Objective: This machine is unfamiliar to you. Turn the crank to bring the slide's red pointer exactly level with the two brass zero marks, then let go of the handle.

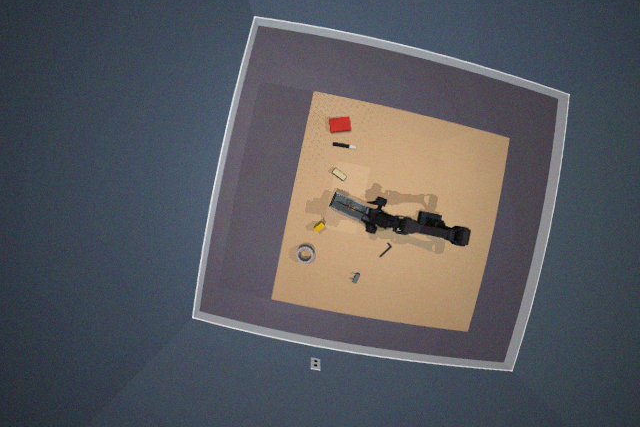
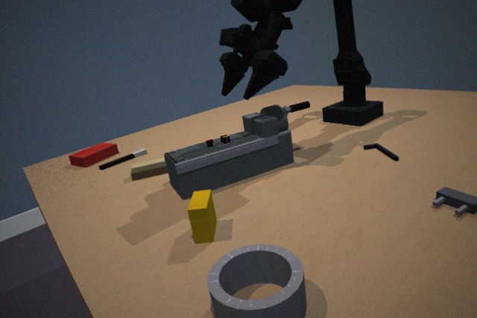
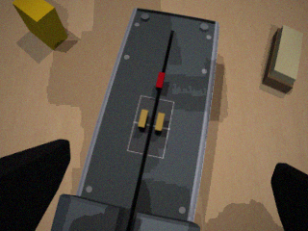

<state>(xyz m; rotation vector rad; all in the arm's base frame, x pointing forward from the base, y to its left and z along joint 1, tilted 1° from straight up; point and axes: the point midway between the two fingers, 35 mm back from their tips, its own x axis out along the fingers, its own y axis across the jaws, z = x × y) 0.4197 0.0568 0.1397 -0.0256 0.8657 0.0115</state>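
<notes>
The black crank handle is 140 mm behind my gripper tip, 50 mm to the left of it and 50 mm below it. Also, from my gripper tip: red pointer 80 mm ahead, 10 mm to the left, 80 mm below; then yellow block 180 mm ahead, 180 mm to the left, 130 mm below; then tan block 180 mm ahead, 140 mm to the right, 150 mm below.
</notes>
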